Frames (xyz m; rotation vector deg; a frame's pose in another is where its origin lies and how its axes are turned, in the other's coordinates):
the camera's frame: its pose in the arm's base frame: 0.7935 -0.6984 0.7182 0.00 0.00 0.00
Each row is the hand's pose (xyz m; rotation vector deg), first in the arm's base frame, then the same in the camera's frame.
Working: the arm's base frame: its pose in the camera's frame: -0.7935 0.6984 -0.7182 0.00 0.00 0.00

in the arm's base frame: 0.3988 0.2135 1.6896 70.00 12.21 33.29
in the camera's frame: -0.3947 0.9119 0.9714 70.00 12.21 33.29
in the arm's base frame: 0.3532 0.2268 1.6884 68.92 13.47 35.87
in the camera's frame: -0.4403 0.9252 0.9702 68.92 13.47 35.87
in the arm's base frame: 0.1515 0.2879 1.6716 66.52 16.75 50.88
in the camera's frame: -0.6420 0.9863 0.9534 66.52 16.75 50.88
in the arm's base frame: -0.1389 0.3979 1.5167 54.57 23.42 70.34
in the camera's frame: -0.9324 1.0963 0.7985 54.57 23.42 70.34
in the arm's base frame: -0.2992 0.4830 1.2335 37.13 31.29 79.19
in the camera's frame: -1.0927 1.1814 0.5153 37.13 31.29 79.19
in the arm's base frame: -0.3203 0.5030 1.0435 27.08 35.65 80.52
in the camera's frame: -1.1138 1.2014 0.3253 27.08 35.65 80.52
